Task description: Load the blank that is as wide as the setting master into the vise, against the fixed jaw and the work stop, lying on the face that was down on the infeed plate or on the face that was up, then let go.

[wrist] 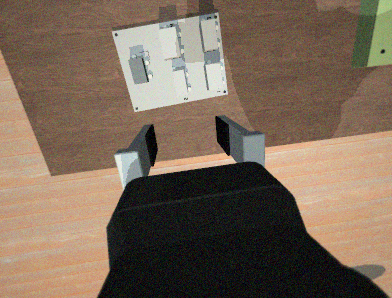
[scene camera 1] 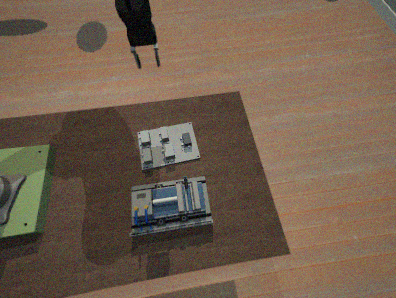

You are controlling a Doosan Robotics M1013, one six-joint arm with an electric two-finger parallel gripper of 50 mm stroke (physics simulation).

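Frame: origin at the arm's base, x ahead, y left, z up, level; millimetres.
Seen in the pictures: gripper, fingertip midpoint: [wrist: 186,133] [scene camera 1: 149,65].
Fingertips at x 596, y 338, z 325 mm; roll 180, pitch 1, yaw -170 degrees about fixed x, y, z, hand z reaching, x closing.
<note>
Offsets run from my fingertips to a thing's middle. "spot": to the spot under its first point. Level surfaces: height alone.
The pale infeed plate @(79 mm right, 17 mm ahead, 381 mm down) [scene camera 1: 177,130] [wrist: 155,92] carries several light blanks, among them a back-left one @(58 mm right, 82 mm back, 359 mm down) [scene camera 1: 144,137] [wrist: 214,76] and a front-right one @(121 mm right, 29 mm ahead, 359 mm down) [scene camera 1: 169,152] [wrist: 170,42] in the scene view. The dark grey block @(57 mm right, 102 mm ahead, 365 mm down) [scene camera 1: 186,139] [wrist: 138,70], apparently the setting master, sits apart at the plate's side. The vise @(346 mm right, 51 mm ahead, 336 mm down) [scene camera 1: 141,197] stands in front of the plate, with upright grey jaw bars [scene camera 1: 181,196] [scene camera 1: 195,195] at its right; which is the fixed jaw is hard to tell. My gripper [scene camera 1: 149,66] [wrist: 186,133] is open and empty, high behind the plate.
A green block [scene camera 1: 44,195] [wrist: 377,35] stands left of the vise in the scene view, with a grey part [scene camera 1: 15,200] on it. Blue pins with yellow tops @(spot: 392 mm right, 18 mm back, 276 mm down) [scene camera 1: 146,212] stand at the vise's left. The dark mat @(385 mm down) [scene camera 1: 240,200] [wrist: 300,95] lies under these things.
</note>
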